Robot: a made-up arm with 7 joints.
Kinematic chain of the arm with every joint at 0, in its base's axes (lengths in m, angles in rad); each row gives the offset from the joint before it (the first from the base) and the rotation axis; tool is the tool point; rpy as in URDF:
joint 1: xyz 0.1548 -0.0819 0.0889 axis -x
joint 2: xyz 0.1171 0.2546 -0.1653 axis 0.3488 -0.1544 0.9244
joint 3: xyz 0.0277 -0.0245 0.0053 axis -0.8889 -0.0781 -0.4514
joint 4: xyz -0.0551 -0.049 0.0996 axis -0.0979 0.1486 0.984
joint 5: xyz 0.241 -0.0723 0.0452 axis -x
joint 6: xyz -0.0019 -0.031 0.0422 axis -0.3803 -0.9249 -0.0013
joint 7: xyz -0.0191 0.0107 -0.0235 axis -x
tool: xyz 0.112 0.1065 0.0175 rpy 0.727 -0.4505 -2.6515
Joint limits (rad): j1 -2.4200..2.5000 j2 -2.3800..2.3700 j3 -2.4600..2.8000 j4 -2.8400..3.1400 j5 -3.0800..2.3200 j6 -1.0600..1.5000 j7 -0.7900..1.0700
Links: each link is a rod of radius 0.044 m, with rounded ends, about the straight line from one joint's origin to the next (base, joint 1, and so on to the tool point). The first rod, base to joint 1, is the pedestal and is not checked.
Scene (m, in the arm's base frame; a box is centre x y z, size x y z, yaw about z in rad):
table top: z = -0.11
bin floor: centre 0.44 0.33 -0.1 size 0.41 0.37 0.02 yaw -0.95
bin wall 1: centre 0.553 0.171 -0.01 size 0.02 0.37 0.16 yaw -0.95
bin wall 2: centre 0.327 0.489 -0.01 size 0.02 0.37 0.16 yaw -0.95
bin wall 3: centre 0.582 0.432 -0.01 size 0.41 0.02 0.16 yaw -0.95
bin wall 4: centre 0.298 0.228 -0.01 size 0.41 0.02 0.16 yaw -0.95
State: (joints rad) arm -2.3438 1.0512 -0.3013 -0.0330 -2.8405 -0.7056 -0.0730
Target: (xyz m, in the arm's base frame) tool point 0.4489 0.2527 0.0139
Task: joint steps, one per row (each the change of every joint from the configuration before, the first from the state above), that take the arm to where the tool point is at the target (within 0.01 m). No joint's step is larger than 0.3 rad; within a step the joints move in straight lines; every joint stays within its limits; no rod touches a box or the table.
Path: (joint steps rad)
1: 0.1806 -0.2559 0.1953 0.1995 -0.0342 0.0664 -0.1024
2: 0.1806 -0.2559 0.1953 0.1996 -0.0342 0.0663 -0.1025
3: 0.1806 -0.2559 0.1953 0.1995 -0.0342 0.0664 -0.1024
4: 0.1805 -0.2559 0.1953 0.1995 -0.0343 0.0664 -0.1024
5: 0.1806 -0.2560 0.1953 0.1996 -0.0342 0.0664 -0.1024
6: 0.1806 -0.2559 0.1953 0.1995 -0.0342 0.0663 -0.1025
7: 0.1806 -0.2559 0.1953 0.1995 -0.0342 0.0664 -0.1024

